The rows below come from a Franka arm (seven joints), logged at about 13 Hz.
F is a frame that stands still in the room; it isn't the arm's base.
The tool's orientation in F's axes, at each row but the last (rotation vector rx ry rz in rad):
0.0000 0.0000 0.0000
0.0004 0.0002 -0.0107
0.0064 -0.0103 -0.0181
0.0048 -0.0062 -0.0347
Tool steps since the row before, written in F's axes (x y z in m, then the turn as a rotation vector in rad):
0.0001 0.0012 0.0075 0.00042 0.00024 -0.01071
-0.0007 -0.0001 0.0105 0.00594 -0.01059 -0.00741
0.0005 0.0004 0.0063 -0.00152 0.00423 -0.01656
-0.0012 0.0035 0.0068 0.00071 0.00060 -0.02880
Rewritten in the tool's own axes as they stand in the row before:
0.0001 0.0012 0.0075 0.00042 0.00024 -0.01071
-0.0007 -0.0001 0.0105 0.00605 -0.01053 -0.00740
0.0006 0.0004 0.0063 -0.00177 0.00409 -0.01657
-0.0013 0.0035 0.0068 0.00051 0.00048 -0.02881

